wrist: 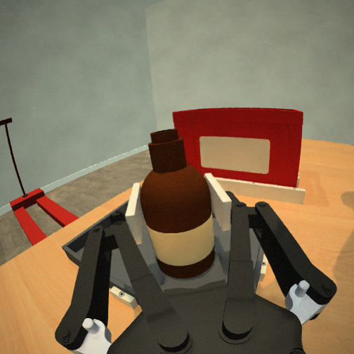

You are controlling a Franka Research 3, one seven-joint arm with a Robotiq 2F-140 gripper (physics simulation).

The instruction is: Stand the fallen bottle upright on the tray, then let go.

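There's a brown bottle (175, 199) and a pale strip (282, 193) to be seen here, and the gripper (173, 189) is in view as well.
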